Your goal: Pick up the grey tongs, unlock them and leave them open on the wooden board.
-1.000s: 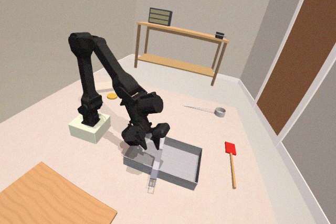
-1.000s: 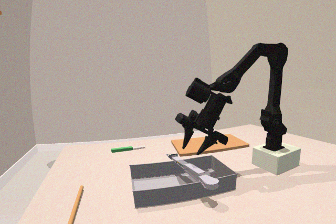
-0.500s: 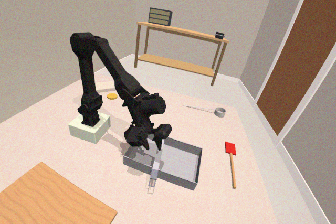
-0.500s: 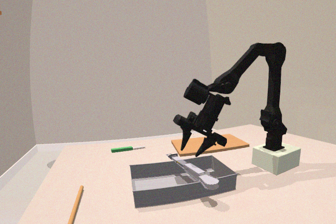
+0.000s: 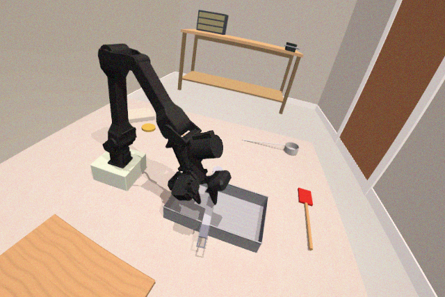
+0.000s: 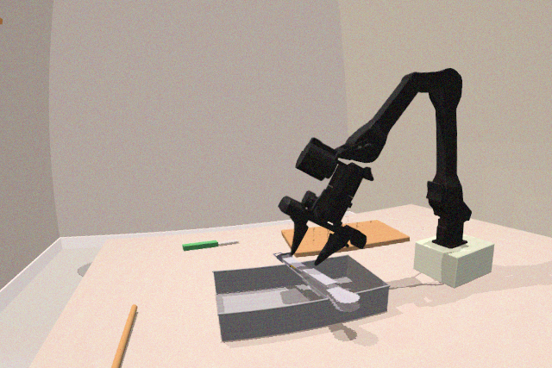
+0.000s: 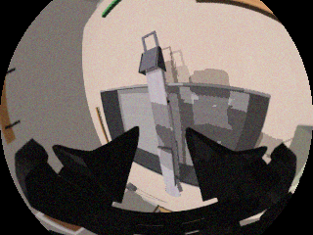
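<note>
Now: gripper tip 50 mm above the grey roasting tin, 40 mm to the right of it and 30 mm short of it. Also, from my gripper tip: pale block (540 mm behind, 510 mm to the left, 70 mm below).
</note>
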